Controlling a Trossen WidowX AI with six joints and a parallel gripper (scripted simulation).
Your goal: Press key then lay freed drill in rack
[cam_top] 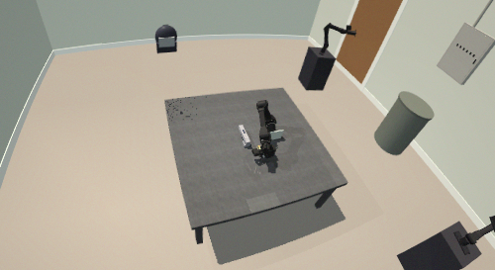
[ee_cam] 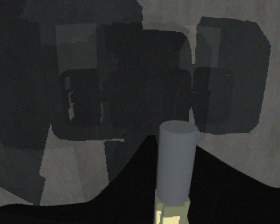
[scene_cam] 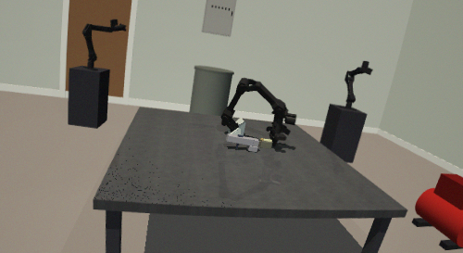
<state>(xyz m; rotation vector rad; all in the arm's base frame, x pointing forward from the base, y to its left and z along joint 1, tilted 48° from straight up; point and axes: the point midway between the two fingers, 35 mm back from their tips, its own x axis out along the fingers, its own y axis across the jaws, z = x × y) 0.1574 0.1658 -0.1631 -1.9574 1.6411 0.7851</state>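
My gripper tip is now 4 cm to the left of the drill and 4 cm below it. Round my gripper tip: dark blue key: 23 cm to the right, 11 cm ahead, 5 cm above.
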